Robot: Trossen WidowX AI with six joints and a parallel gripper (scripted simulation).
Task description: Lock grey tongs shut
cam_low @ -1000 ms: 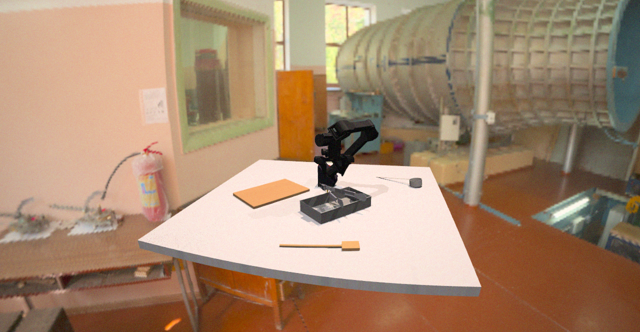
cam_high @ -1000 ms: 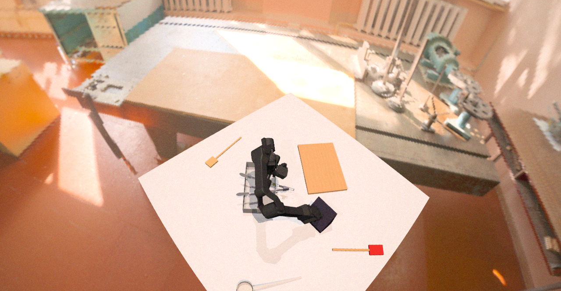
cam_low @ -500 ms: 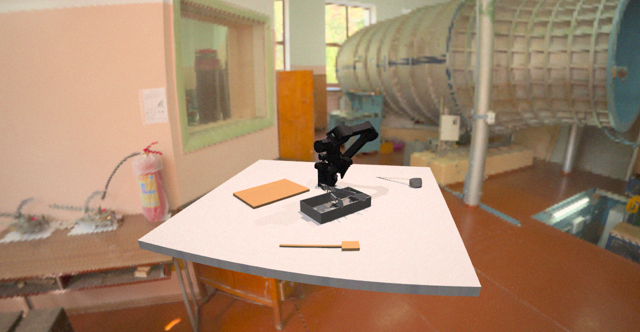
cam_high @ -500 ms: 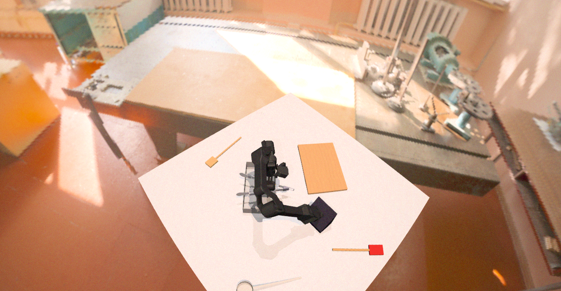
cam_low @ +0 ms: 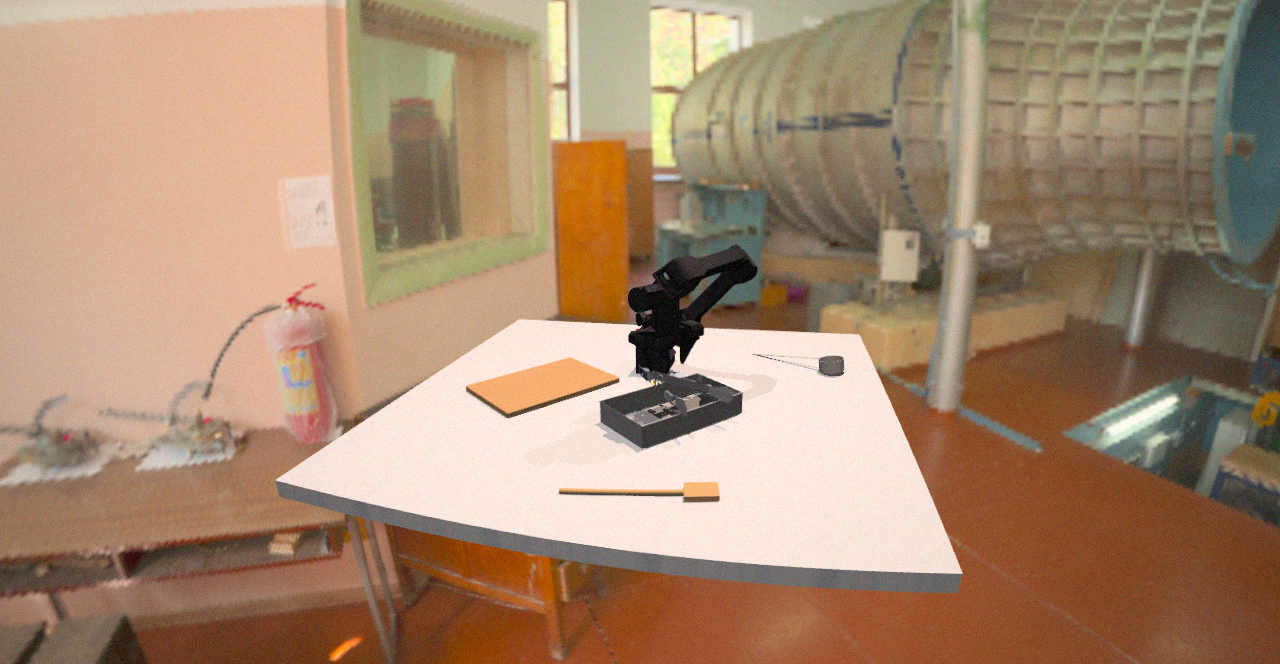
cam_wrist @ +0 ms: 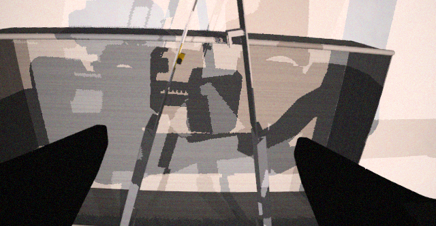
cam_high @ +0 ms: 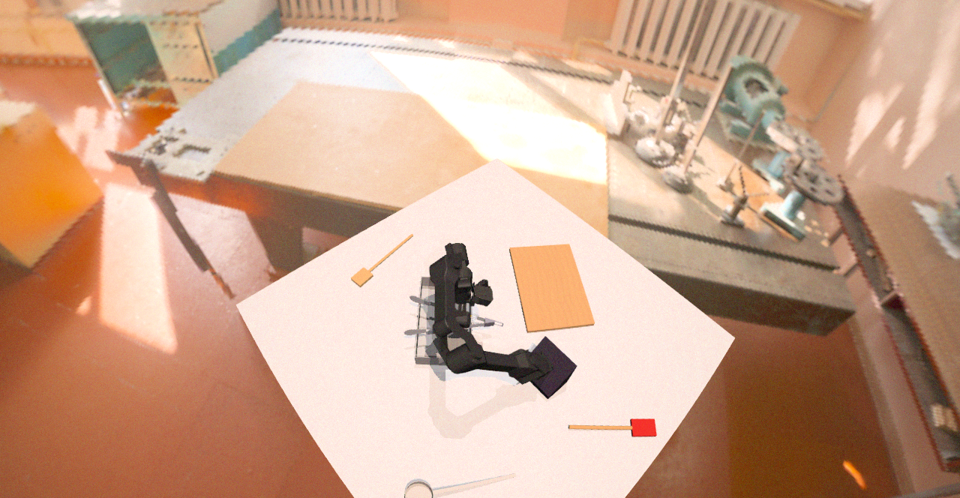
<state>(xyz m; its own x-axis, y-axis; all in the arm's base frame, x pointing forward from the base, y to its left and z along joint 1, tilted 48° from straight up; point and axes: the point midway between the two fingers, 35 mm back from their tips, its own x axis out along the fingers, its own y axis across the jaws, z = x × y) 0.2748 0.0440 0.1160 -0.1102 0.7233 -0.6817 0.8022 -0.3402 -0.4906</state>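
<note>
My gripper tip is now 3 cm to the left of the yellow piece and 5 cm above it. Round my gripper tip: wooden board 3 cm behind, 37 cm to the right, 10 cm below; roasting tin 4 cm ahead, 3 cm to the left, 8 cm below.
</note>
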